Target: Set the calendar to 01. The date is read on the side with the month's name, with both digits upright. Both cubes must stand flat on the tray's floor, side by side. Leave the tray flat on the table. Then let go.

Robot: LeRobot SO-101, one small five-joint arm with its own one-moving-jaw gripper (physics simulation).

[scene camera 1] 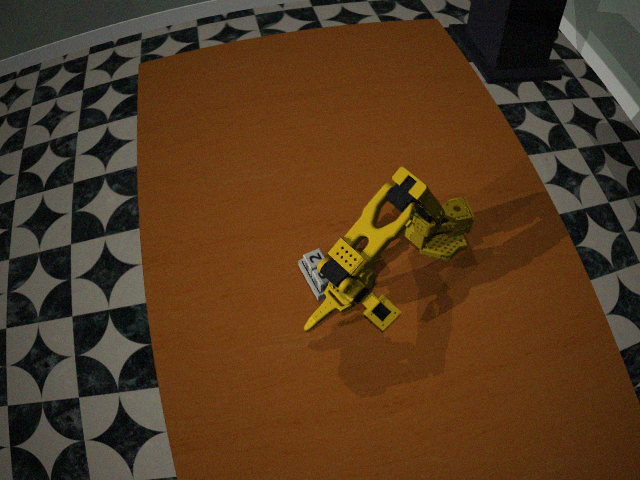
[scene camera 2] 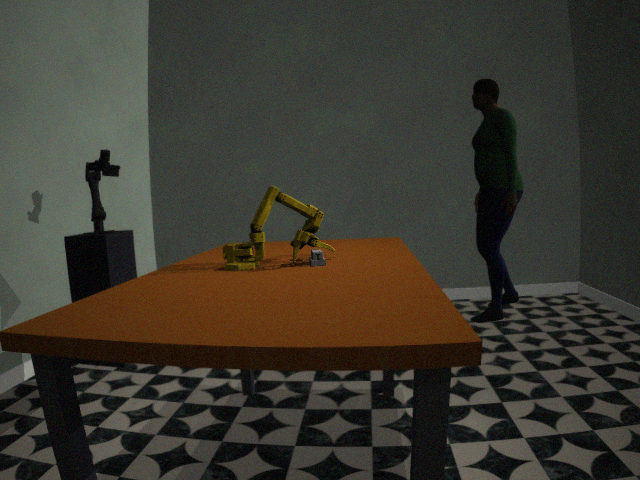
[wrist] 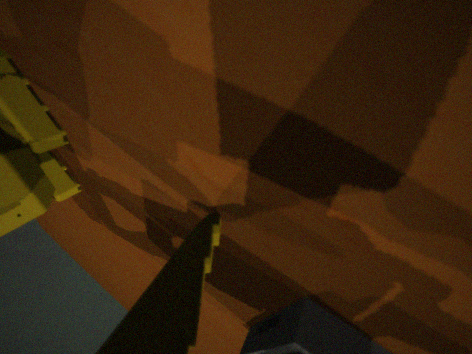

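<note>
The pale grey calendar tray [scene camera 1: 320, 297] [scene camera 2: 317, 262] stands on the table. A cube [scene camera 1: 314, 256] with a 2 on its top is at one end of the tray. The other cube [scene camera 1: 319, 277] is partly hidden under the wrist. The cubes show small and grey [scene camera 2: 316, 254] in scene camera 2; their front digits and the month's name cannot be read. My gripper [scene camera 1: 325, 313] [scene camera 2: 314, 256] is open and empty, its fixed jaw pointing down beside the tray. In the wrist view the fixed jaw [wrist: 195, 265] shows, with a dark grey block [wrist: 310, 325], part of the calendar, at the bottom edge.
The wooden table [scene camera 1: 232, 155] [scene camera 2: 258, 310] carries the arm's yellow base [scene camera 1: 444, 237] [scene camera 2: 240, 256] [wrist: 25, 185]. The arm casts shadows over the table. A dark pedestal [scene camera 1: 516, 41] [scene camera 2: 98, 263] and a person in green [scene camera 2: 496, 149] stand beyond the table.
</note>
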